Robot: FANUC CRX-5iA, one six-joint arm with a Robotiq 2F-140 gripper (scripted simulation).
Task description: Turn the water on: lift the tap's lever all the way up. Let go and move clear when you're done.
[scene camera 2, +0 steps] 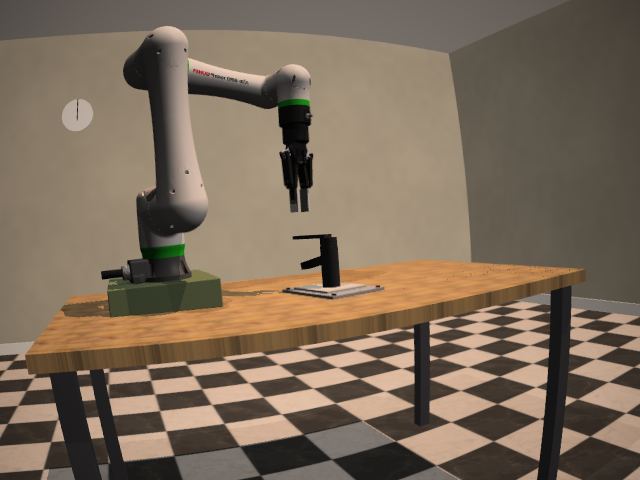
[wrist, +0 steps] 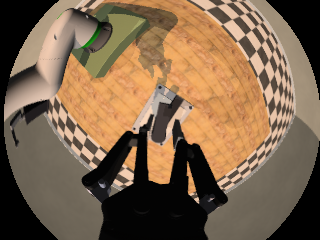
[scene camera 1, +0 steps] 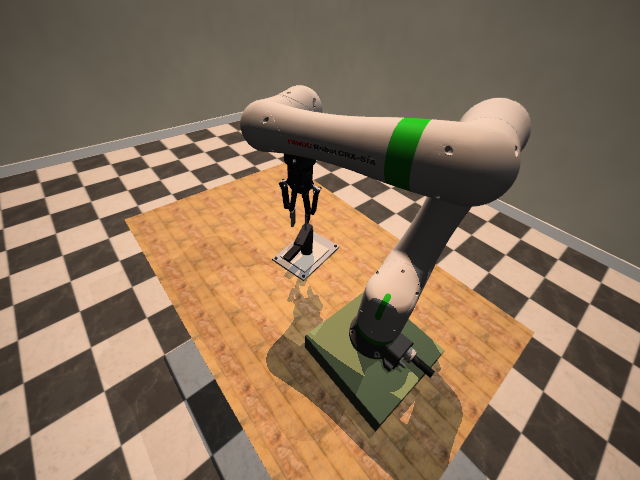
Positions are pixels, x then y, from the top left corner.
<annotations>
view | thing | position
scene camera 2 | gripper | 300, 211
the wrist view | gripper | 163, 122
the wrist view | black tap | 177, 101
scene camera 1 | gripper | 300, 226
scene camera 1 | black tap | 303, 258
</annotations>
